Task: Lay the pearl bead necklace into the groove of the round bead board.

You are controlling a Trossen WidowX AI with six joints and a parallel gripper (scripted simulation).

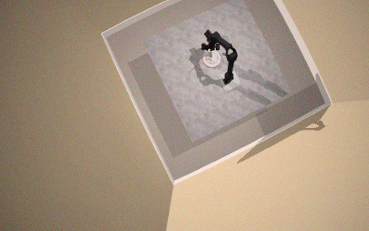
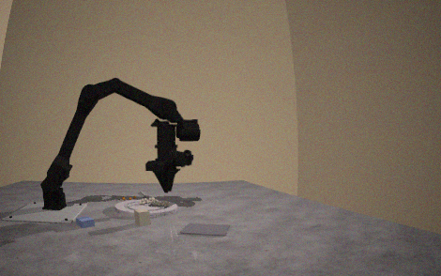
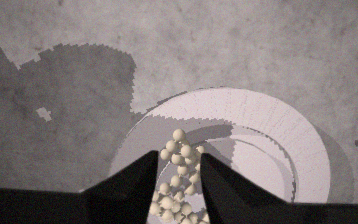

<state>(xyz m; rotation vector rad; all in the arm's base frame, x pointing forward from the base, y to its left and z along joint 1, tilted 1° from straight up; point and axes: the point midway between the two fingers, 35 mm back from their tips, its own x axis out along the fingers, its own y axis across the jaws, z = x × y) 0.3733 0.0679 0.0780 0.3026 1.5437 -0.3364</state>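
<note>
My gripper tip is 70 mm past the round bead board, 40 mm above it and 10 mm to the left of it. Also, from my gripper tip: flat grey plate 240 mm to the right, 80 mm ahead, 50 mm below; cream cube 180 mm to the right, 70 mm behind, 40 mm below; blue block 220 mm behind, 210 mm to the right, 40 mm below.
</note>
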